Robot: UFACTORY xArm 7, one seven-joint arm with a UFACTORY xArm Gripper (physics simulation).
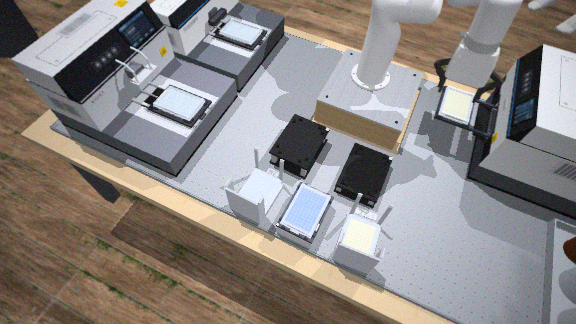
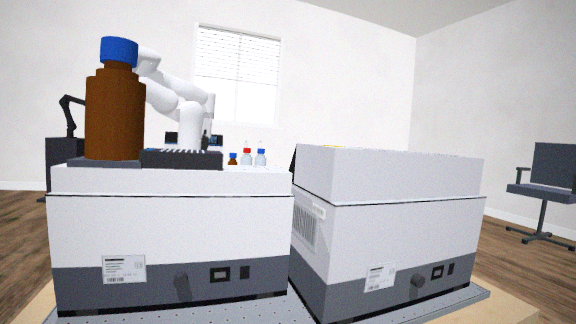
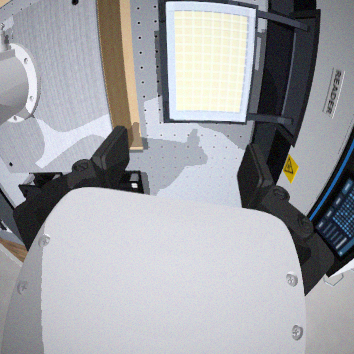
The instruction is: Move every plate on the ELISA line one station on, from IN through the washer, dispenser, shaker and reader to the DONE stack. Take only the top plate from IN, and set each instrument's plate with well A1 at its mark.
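Places are measured from the arm's base along level axes (x down, y left, z ahead), in millimetres.
Where they show: gripper, fingertip midpoint: [image 1: 457, 94] [image 2: 204, 149] [image 3: 184, 149]; arm's base at its link origin: [image 1: 369, 76] [image 3: 11, 82].
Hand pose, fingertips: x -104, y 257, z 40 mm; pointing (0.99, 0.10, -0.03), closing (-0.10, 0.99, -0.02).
Note:
Each offset is from my fingertips to the top centre of the thing. "spot": to the spot under its first point.
My gripper [image 3: 184, 149] [image 1: 465, 90] is open and empty, above and beside the yellow plate @(dx +74, dy +21, dz -58 mm) [image 1: 457, 106] [image 3: 211, 62] on the carrier of the reader @(spot: dx -78, dy +176, dz +22 mm) [image 1: 540, 107] [image 3: 327, 95]. A pale plate @(dx +85, dy -684, dz +397 mm) [image 1: 179, 103] lies on the washer [image 1: 105, 55] at the left. Another pale plate @(dx +83, dy -731, dz +26 mm) [image 1: 242, 32] lies on the instrument behind it. A blue plate @(dx +122, dy -197, dz +471 mm) [image 1: 306, 210] lies on a low nest between two holders. A white-topped stack @(dx +156, dy -343, dz +486 mm) [image 1: 261, 189] stands in the left holder, and a yellow plate @(dx +169, dy -45, dz +453 mm) [image 1: 360, 235] tops the right holder's stack. The A1 marks are too small to read.
Two black blocks @(spot: dx +131, dy -320, dz +295 mm) [image 1: 300, 142] @(spot: dx +151, dy -118, dz +272 mm) [image 1: 364, 172] stand between the holders and the robot's base block [image 1: 370, 95]. A grey tray @(spot: dx +165, dy +402, dz +262 mm) [image 1: 551, 270] stands at the right edge. A brown bottle @(spot: dx -101, dy -959, dz -43 mm) [image 2: 115, 117] and a black rack [image 2: 181, 160] stand on an instrument @(spot: dx +43, dy -974, dz +41 mm) [image 2: 170, 220].

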